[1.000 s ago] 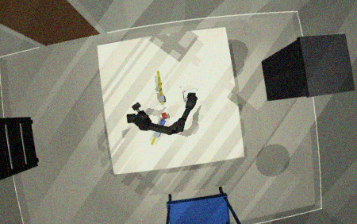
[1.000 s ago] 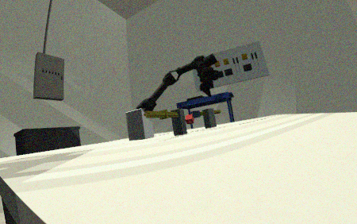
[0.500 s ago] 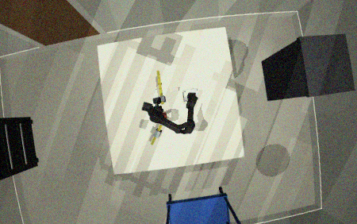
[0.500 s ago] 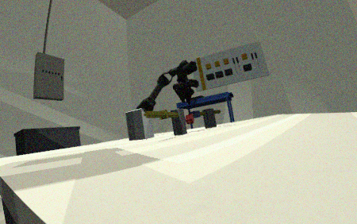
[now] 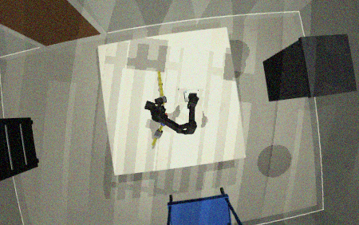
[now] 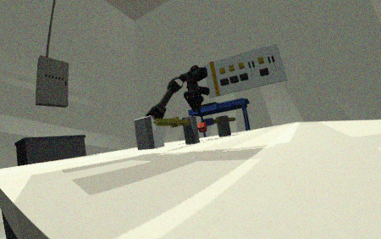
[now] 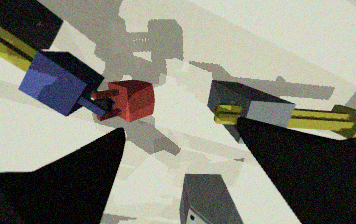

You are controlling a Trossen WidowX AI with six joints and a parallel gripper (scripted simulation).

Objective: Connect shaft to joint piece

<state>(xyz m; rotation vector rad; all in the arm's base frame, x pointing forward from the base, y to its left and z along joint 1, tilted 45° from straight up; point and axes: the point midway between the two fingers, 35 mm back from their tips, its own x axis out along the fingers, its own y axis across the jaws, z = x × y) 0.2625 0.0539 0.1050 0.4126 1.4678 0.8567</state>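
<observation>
My gripper tip is 10 mm past the red joint piece, 60 mm to the right of it and 80 mm above it.
</observation>
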